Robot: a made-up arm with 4 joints.
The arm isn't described. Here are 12 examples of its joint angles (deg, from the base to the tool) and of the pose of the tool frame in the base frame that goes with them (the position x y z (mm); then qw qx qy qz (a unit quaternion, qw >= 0)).
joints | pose
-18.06 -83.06 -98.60 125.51 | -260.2 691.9 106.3 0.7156 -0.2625 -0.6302 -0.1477
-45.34 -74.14 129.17 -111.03 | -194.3 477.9 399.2 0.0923 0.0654 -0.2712 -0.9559
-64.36 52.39 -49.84 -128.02 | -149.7 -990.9 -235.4 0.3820 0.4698 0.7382 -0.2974
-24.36 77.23 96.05 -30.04 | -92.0 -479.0 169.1 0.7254 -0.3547 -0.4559 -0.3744
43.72 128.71 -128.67 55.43 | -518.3 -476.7 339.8 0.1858 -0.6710 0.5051 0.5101
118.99 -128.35 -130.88 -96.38 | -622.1 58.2 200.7 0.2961 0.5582 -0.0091 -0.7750
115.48 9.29 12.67 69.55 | 539.8 36.9 597.1 0.4567 -0.2562 -0.6197 -0.5846
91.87 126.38 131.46 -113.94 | -195.2 -925.3 -90.5 0.2822 0.3601 0.8418 -0.2865
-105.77 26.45 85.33 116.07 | -870.1 -630.1 94.8 0.2383 0.8036 -0.4766 -0.2652
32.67 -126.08 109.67 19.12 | 152.1 75.8 377.8 0.5483 0.5129 0.6522 -0.1044
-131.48 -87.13 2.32 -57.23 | -260.2 96.0 367.7 0.1210 0.3733 0.2811 -0.8758
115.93 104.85 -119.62 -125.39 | -143.3 -1021.4 498.1 0.9259 0.3586 -0.0043 -0.1186
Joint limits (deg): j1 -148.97..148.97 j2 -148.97..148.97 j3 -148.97..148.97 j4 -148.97..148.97
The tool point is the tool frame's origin. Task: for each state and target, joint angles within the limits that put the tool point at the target. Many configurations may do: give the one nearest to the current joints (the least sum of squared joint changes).
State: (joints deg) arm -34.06 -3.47 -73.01 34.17
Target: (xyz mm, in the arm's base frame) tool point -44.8 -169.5 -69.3
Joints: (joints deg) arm -2.26 -4.84 -66.43 -3.13
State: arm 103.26 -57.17 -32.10 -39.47
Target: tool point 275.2 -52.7 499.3
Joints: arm 110.04 -58.81 -36.25 -54.99
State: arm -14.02 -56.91 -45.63 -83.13
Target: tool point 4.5 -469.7 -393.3
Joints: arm -20.37 -9.84 -26.13 -81.76
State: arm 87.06 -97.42 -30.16 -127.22
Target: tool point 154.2 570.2 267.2
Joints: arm 80.22 -110.25 -7.83 -116.43
